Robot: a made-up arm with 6 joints. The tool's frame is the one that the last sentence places.
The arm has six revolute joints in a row. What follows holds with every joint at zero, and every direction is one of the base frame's.
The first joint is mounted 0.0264 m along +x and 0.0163 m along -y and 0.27 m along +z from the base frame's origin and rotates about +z.
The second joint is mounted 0.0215 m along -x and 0.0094 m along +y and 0.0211 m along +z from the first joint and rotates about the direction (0.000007, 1, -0.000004).
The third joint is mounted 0.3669 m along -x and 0.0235 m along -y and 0.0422 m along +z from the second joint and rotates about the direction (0.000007, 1, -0.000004).
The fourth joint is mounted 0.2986 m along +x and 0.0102 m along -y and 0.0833 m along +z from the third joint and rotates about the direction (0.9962, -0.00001, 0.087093).
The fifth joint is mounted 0.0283 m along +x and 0.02 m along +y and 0.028 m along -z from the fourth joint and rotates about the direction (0.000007, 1, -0.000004).
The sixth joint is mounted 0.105 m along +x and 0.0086 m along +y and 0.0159 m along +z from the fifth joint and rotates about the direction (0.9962, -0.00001, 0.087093).
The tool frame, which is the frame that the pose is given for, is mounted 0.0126 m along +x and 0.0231 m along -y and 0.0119 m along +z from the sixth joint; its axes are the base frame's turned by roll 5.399, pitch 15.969 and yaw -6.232 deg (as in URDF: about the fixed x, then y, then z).
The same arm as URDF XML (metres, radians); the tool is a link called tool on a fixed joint. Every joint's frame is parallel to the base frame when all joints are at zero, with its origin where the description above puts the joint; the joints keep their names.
<robot name="arm">
  <joint name="joint 1" type="continuous">
    <parent link="base"/>
    <child link="link1"/>
    <origin xyz="0.0264 -0.0163 0.2700" rpy="0.0000 0.0000 0.0000"/>
    <axis xyz="0 0 1"/>
  </joint>
  <joint name="joint 2" type="continuous">
    <parent link="link1"/>
    <child link="link2"/>
    <origin xyz="-0.0215 0.0094 0.0211" rpy="0.0000 0.0000 0.0000"/>
    <axis xyz="0 1 0"/>
  </joint>
  <joint name="joint 3" type="continuous">
    <parent link="link2"/>
    <child link="link3"/>
    <origin xyz="-0.3669 -0.0235 0.0422" rpy="0.0000 0.0000 0.0000"/>
    <axis xyz="0 1 0"/>
  </joint>
  <joint name="joint 4" type="continuous">
    <parent link="link3"/>
    <child link="link4"/>
    <origin xyz="0.2986 -0.0102 0.0833" rpy="0.0000 0.0000 0.0000"/>
    <axis xyz="0.9962 0 0.0871"/>
  </joint>
  <joint name="joint 5" type="continuous">
    <parent link="link4"/>
    <child link="link5"/>
    <origin xyz="0.0283 0.0200 -0.0280" rpy="0.0000 0.0000 0.0000"/>
    <axis xyz="0 1 0"/>
  </joint>
  <joint name="joint 6" type="continuous">
    <parent link="link5"/>
    <child link="link6"/>
    <origin xyz="0.1050 0.0086 0.0159" rpy="0.0000 0.0000 0.0000"/>
    <axis xyz="0.9962 0 0.0871"/>
  </joint>
  <joint name="tool_joint" type="fixed">
    <parent link="link6"/>
    <child link="tool"/>
    <origin xyz="0.0126 -0.0231 0.0119" rpy="0.0942 0.2787 -0.1088"/>
  </joint>
  <link name="base"/>
  <link name="link1"/>
  <link name="link2"/>
  <link name="link3"/>
  <link name="link4"/>
  <link name="link5"/>
  <link name="link6"/>
  <link name="tool"/>
</robot>

